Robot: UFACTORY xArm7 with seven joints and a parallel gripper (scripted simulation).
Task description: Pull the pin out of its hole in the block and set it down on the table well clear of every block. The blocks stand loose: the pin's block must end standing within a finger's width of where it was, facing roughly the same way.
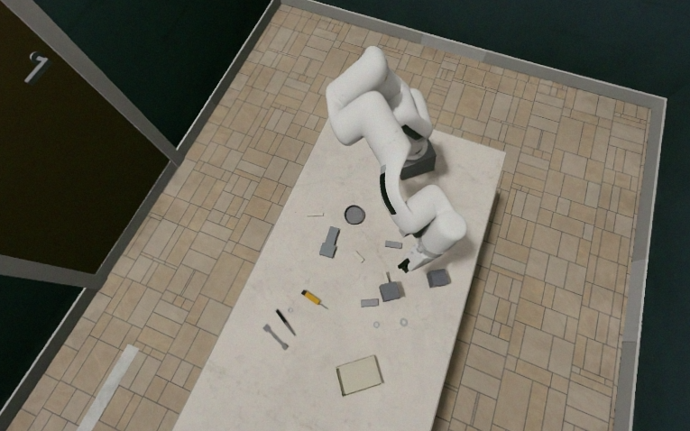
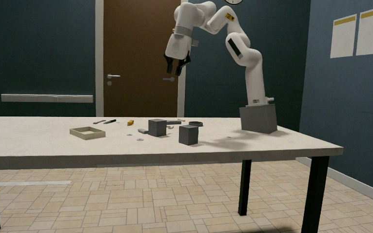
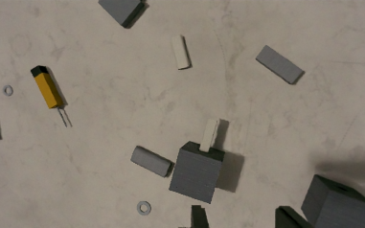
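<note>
Now: hand 260 mm above the pale piece, 40 mm to the left of it and 40 mm short of it. Round my hand: shallow tray 380 mm ahead, 290 mm below, 20 mm to the left; then grey cylinder 290 mm below, 140 mm ahead, 60 mm to the right.
</note>
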